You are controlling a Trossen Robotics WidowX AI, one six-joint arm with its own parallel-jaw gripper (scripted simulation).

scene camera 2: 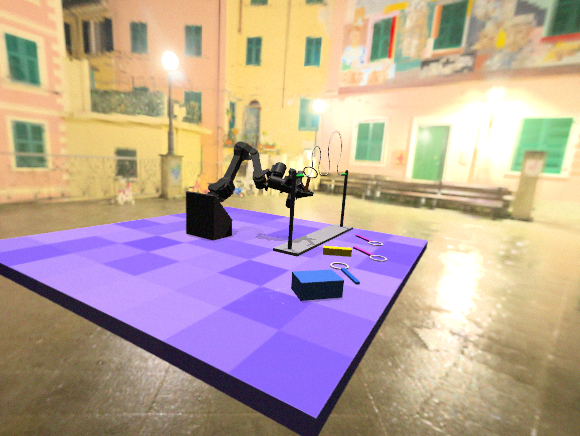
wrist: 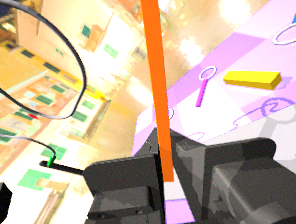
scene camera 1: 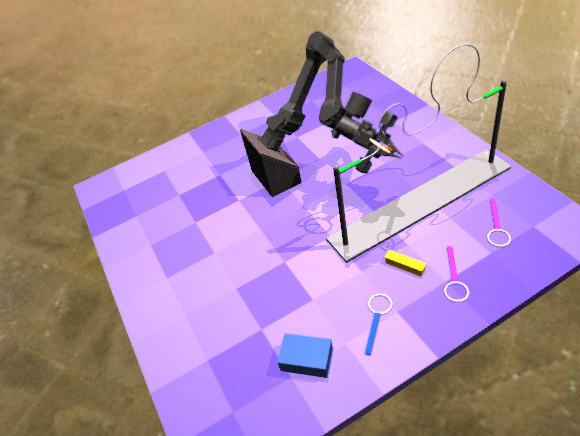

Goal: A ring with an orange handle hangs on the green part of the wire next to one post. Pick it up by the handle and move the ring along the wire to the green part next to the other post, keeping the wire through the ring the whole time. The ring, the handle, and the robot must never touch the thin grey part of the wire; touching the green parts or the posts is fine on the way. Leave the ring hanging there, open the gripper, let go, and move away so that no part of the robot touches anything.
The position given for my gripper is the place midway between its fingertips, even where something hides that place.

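Note:
My gripper (scene camera 1: 402,156) is visible, as is a blue block (scene camera 1: 304,355). The blue block (scene camera 2: 317,284) is visible again. My gripper (wrist: 160,130) and a yellow block (wrist: 265,80) can be seen. The blue block is out of frame in the wrist view.

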